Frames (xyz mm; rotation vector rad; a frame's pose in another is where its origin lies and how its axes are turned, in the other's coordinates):
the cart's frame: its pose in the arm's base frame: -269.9 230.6 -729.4 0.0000 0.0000 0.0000
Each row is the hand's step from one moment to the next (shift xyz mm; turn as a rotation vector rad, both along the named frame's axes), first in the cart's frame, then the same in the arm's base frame.
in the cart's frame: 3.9 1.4 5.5 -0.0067 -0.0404 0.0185
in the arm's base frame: 3.9 1.4 5.5 -0.0067 -0.0404 0.0185
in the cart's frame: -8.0 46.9 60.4 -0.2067 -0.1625 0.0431
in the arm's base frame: -8.0 46.9 60.4 -0.2067 -0.1625 0.0431
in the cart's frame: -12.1 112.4 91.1 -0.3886 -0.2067 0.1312
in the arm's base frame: -12.1 112.4 91.1 -0.3886 -0.2067 0.1312
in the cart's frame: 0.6 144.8 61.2 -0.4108 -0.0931 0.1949
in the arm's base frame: 0.6 144.8 61.2 -0.4108 -0.0931 0.1949
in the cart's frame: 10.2 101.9 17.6 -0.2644 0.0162 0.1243
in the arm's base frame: 10.2 101.9 17.6 -0.2644 0.0162 0.1243
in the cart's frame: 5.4 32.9 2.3 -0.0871 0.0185 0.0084
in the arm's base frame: 5.4 32.9 2.3 -0.0871 0.0185 0.0084
